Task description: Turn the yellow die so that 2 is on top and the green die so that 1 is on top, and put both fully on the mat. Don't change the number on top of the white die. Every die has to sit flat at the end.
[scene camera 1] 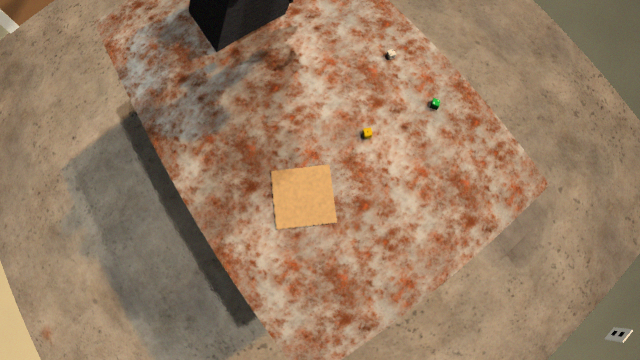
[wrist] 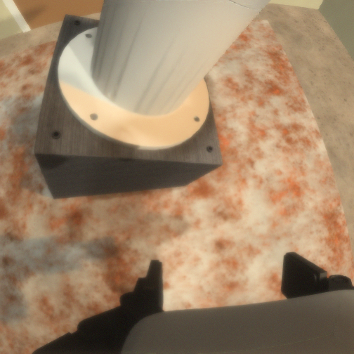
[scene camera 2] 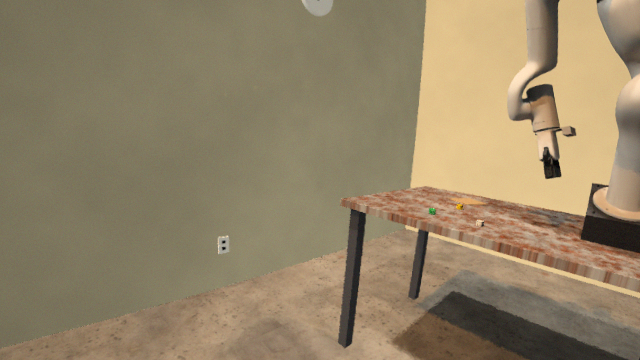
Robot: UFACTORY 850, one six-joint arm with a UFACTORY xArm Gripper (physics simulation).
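Note:
A yellow die (scene camera 1: 367, 133) (scene camera 2: 459, 206) lies on the table, off the mat. A green die (scene camera 1: 435, 104) (scene camera 2: 432, 211) lies on the table near its edge. A white die (scene camera 1: 391, 54) (scene camera 2: 480, 223) lies nearer the robot base. The dice are too small for their numbers to be read surely. The tan square mat (scene camera 1: 304, 197) (scene camera 2: 468, 201) lies on the table, with no die on it. My gripper (scene camera 2: 552, 170) (wrist: 224, 277) is open and empty, high above the table near the robot base. The dice and mat do not show in the wrist view.
The speckled red and white table (scene camera 1: 350, 280) (scene camera 2: 530, 212) (wrist: 255, 200) holds everything. The dark robot base block (scene camera 1: 240, 20) (scene camera 2: 610, 232) (wrist: 120, 175) stands on it. The white arm column (scene camera 2: 632, 145) (wrist: 155, 55) rises from the block.

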